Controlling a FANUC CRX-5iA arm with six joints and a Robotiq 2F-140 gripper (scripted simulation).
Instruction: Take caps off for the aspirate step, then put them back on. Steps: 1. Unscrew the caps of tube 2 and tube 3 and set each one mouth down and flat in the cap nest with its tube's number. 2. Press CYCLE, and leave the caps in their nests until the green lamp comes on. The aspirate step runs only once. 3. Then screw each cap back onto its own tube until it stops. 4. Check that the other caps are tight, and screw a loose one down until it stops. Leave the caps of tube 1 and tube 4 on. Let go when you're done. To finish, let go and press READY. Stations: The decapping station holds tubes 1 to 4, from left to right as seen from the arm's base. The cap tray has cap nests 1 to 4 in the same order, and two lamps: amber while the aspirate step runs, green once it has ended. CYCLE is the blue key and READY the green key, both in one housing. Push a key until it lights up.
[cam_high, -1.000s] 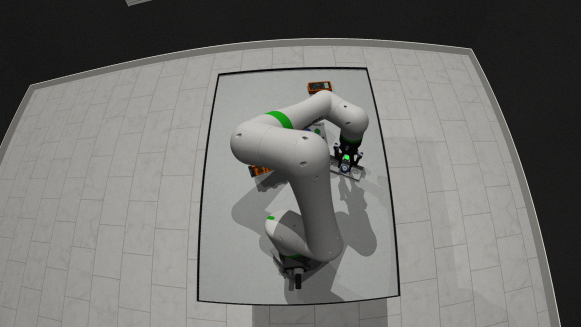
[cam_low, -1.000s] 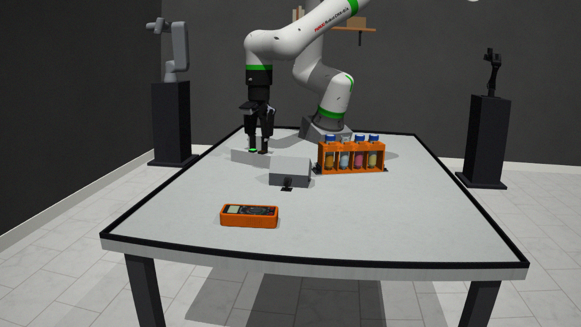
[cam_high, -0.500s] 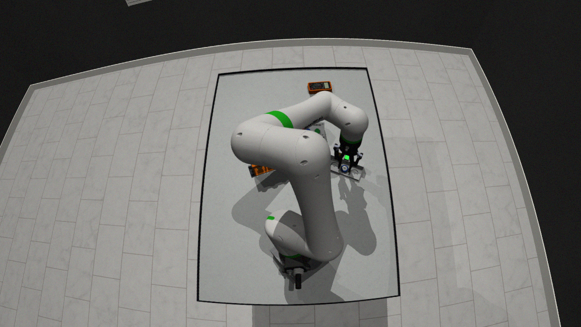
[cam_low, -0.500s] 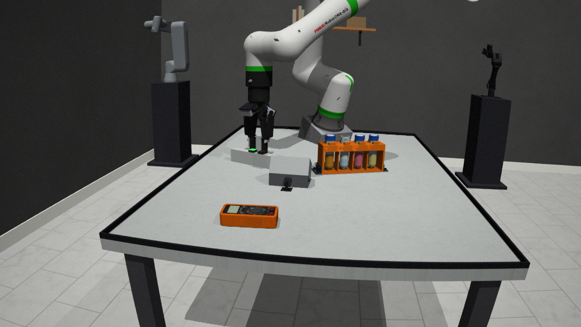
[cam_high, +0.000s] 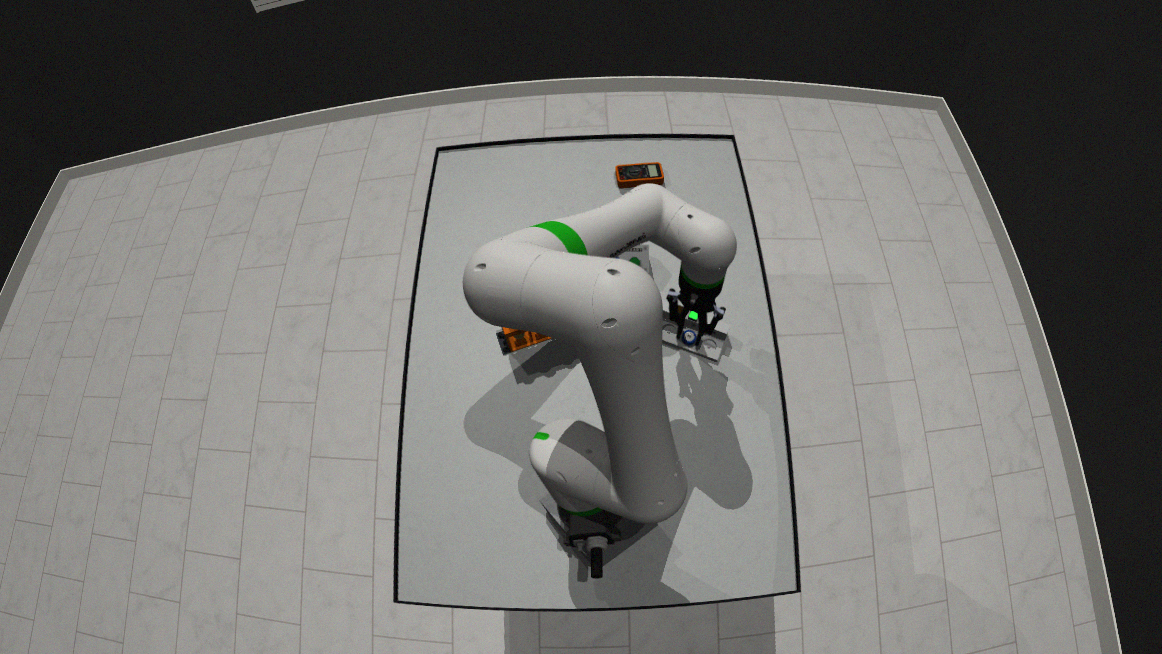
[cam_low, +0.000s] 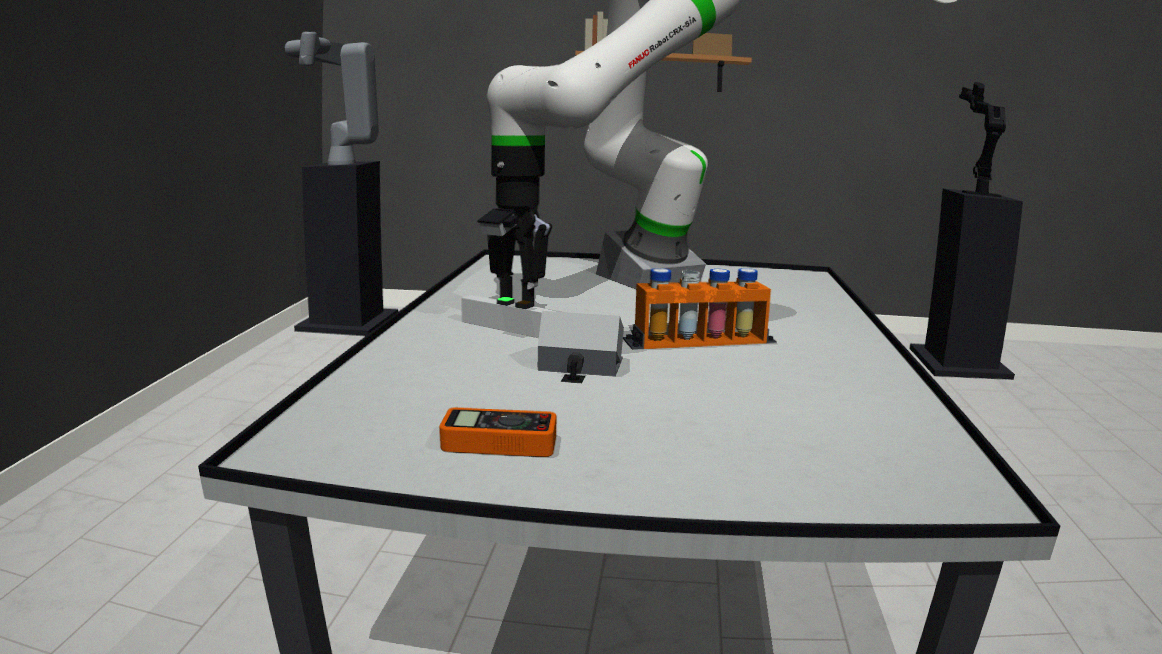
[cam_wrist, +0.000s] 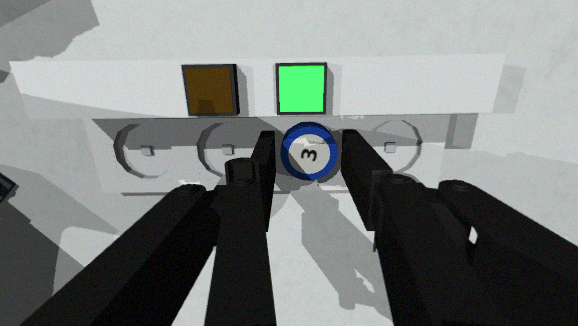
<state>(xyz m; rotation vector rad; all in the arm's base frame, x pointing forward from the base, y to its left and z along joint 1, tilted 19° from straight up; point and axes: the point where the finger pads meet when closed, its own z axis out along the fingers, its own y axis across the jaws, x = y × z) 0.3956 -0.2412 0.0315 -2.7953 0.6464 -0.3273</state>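
My gripper is now 70 mm short of the cap 4, 250 mm to the right of it and 70 mm below it. The rest, counted from my hand: cap 3: 30 mm below; green key: 180 mm ahead, 120 mm to the left, 20 mm above; grey key housing: 200 mm ahead, 140 mm to the left, 10 mm above.
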